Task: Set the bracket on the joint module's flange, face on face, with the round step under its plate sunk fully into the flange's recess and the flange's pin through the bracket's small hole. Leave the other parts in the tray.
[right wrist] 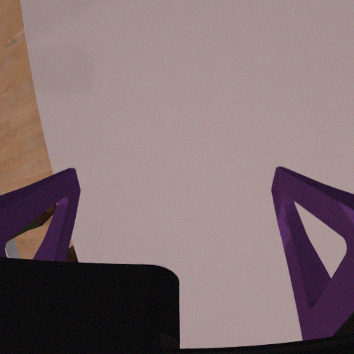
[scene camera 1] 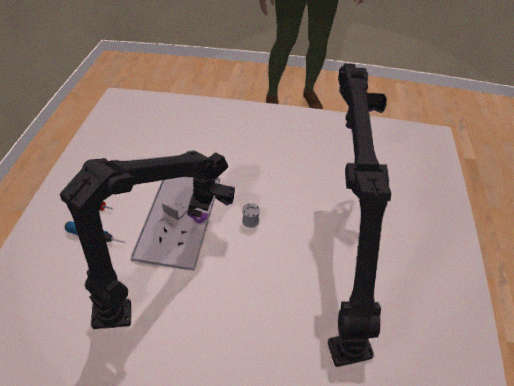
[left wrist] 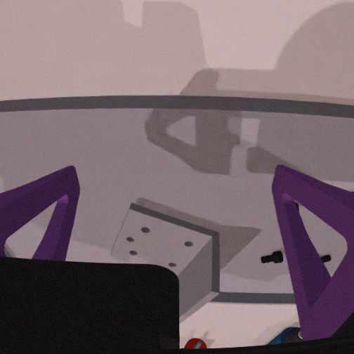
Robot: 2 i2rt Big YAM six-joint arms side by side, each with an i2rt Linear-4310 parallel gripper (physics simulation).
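Frame: origin at the left arm's base, x back, y right, z up, level; centimetres.
Seen in the pictures: left gripper, between the fingertips: (scene camera 1: 202, 211); left arm's base, origin of its link: (scene camera 1: 111, 315); right arm's base, origin of its link: (scene camera 1: 350, 349).
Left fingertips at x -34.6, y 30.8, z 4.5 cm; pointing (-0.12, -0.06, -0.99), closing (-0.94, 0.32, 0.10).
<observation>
Pixels of each thing's top centre, then the offset from my left fingertips to it. "spot": a spot on its surface instead.
- tray, centre of its top: (scene camera 1: 178, 214) dx -1.9, dy -8.8, dz -2.9 cm
- joint module, centre of its top: (scene camera 1: 251, 209) dx +2.8, dy +16.9, dz +1.9 cm
- blue-handled screwdriver, a spot on its surface: (scene camera 1: 71, 228) spot: dx +1.4, dy -46.5, dz -0.9 cm
- red-handled tool, centre of its top: (scene camera 1: 99, 202) dx -9.8, dy -37.4, dz -1.0 cm
The grey angled bracket (scene camera 1: 173, 209) (left wrist: 160, 240) lies in the tray (scene camera 1: 163, 263) (left wrist: 100, 102), its plate with several holes showing and its other leg upright. The underside of its plate is hidden. The joint module (scene camera 1: 250, 215), a short grey cylinder with its flange face up, stands to the right of the tray. My left gripper (scene camera 1: 199, 217) (left wrist: 175, 176) is open and empty, above the tray beside the bracket. My right gripper (right wrist: 175, 178) is open and empty, over the far part of the white mat, away from the parts.
Several small black screws (scene camera 1: 180, 243) (left wrist: 272, 257) lie in the tray near the bracket. A blue-handled screwdriver (scene camera 1: 71, 228) and a red-handled tool (scene camera 1: 103, 205) (left wrist: 195, 344) lie left of the tray in the scene view. A person (scene camera 1: 303, 40) stands beyond the far edge of the mat.
</observation>
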